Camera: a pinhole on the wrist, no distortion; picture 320 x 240 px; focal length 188.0 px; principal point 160.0 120.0 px. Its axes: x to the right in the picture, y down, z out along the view. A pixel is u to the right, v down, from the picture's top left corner.
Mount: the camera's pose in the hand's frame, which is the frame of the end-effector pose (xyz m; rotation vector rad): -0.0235 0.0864 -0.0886 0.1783 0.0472 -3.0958
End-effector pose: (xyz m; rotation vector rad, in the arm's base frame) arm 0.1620 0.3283 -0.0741 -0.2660 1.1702 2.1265
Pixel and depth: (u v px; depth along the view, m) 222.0 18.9 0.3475
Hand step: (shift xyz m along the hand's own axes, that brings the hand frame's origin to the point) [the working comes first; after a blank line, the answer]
In the camera's frame: 0.1146 -0.1869 0.3475

-0.1848 0.2573 0.2485
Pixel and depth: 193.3 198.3 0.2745
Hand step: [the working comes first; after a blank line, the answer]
In the camera's frame: 0.0486 0.1143 0.2745

-0.0983 -0.0386 0.1751
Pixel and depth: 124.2 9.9 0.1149
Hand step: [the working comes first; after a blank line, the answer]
In the camera's frame: -0.0219 -0.0673 0.1149

-0.0177 0.1507 0.0299
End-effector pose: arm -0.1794 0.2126 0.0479 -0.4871 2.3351 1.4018
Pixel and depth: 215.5 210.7 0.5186
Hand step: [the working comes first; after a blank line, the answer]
In the camera's frame: 0.1531 0.2502 0.5186

-0.2241 -0.1863 0.4017
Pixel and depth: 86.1 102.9 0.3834
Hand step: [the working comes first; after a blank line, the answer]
In the camera's frame: -0.1507 -0.0349 0.3834

0.0809 0.1145 0.3105
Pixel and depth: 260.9 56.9 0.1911
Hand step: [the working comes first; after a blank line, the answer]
In the camera's frame: 0.1026 -0.0641 0.1911

-0.1498 0.1403 0.0911
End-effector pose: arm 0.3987 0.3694 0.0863 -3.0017 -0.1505 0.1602
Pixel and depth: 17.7 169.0 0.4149
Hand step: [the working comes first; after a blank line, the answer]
In the camera's frame: -0.3140 0.1081 0.4149

0.2454 -0.0231 0.3566
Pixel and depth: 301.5 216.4 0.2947
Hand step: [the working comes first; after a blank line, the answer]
In the camera's frame: 0.2218 0.1511 0.2947

-0.2710 -0.0827 0.1742
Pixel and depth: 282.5 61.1 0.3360
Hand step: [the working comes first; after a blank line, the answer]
In the camera's frame: 0.2189 -0.1053 0.3360

-0.2836 0.1721 0.2227
